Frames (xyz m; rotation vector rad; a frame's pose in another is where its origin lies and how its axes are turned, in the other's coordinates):
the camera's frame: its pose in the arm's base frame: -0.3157 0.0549 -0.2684 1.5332 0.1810 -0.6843
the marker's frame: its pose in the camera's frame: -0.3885 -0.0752 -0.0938 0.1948 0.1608 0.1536
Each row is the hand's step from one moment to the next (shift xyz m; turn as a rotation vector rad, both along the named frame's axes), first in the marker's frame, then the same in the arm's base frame.
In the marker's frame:
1: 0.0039 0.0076 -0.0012 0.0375 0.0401 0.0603
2: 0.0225 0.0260 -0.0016 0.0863 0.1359 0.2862
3: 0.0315 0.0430 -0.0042 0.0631 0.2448 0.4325
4: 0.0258 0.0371 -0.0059 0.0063 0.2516 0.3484
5: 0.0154 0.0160 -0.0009 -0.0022 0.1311 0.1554
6: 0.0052 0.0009 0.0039 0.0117 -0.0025 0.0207
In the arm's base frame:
1: 0.0063 -0.0015 0.0057 0.0323 -0.0739 0.0118
2: 0.0294 -0.0089 0.0156 0.0520 -0.3217 0.0404
3: 0.0437 -0.0123 0.0282 0.0298 -0.4850 0.1220
4: 0.0370 -0.0082 0.0252 0.0010 -0.3971 0.1644
5: 0.0195 -0.0058 0.0090 0.0020 -0.1811 0.0924
6: 0.0041 -0.0048 -0.0018 0.0047 -0.0210 -0.0103

